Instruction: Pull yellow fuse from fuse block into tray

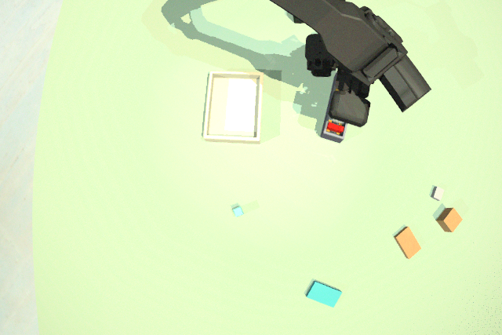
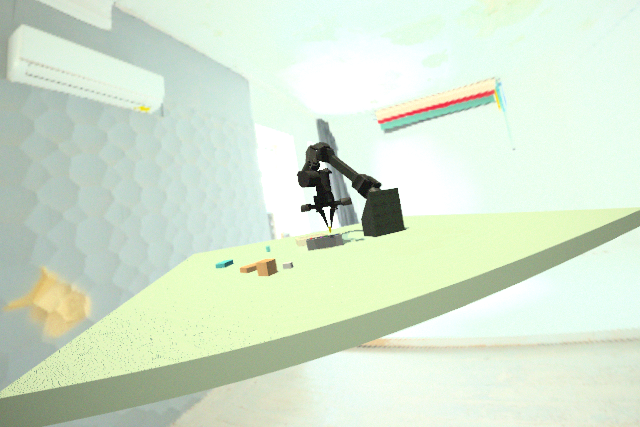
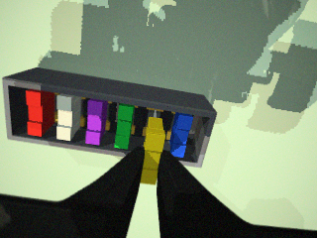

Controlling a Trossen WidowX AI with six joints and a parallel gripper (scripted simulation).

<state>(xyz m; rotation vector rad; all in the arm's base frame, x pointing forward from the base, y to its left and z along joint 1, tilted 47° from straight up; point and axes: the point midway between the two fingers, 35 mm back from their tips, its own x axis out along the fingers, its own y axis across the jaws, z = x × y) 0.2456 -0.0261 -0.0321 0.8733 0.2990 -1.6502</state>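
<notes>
Right now my gripper tip is 10 mm short of the cream tray, 210 mm to the left of it and 70 mm above it. Round my gripper tip: cyan cube 200 mm ahead, 220 mm to the right, 60 mm below; then yellow fuse 10 mm below; then cyan slab 380 mm ahead, 80 mm to the right, 60 mm below.
</notes>
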